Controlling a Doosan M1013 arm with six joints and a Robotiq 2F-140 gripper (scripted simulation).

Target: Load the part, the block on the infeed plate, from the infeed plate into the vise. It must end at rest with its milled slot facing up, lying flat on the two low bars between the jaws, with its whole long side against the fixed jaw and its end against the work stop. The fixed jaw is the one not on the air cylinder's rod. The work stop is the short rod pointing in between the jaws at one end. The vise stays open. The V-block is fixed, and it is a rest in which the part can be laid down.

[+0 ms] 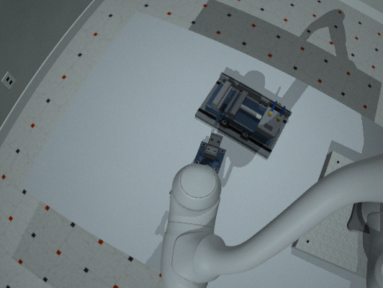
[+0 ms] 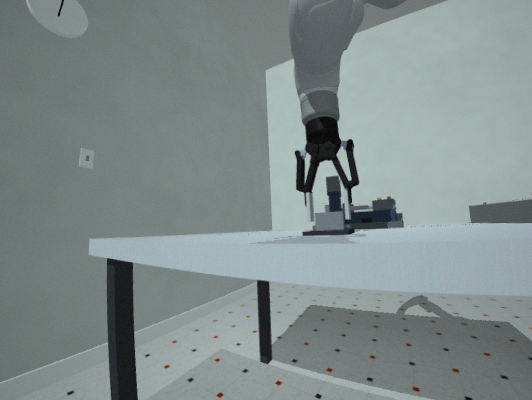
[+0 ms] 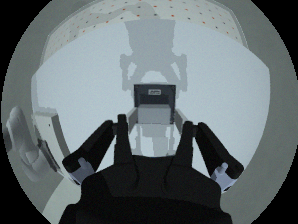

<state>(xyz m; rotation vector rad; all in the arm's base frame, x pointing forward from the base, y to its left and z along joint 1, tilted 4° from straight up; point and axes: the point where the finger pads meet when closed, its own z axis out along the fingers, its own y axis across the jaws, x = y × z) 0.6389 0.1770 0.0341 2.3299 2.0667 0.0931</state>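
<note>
Now: the part 3 cm below my hand. From my hand the other things lie so: vise (37 cm to the right, 7 cm behind, 2 cm below); air cylinder (35 cm to the right, 16 cm behind, 2 cm above).
</note>
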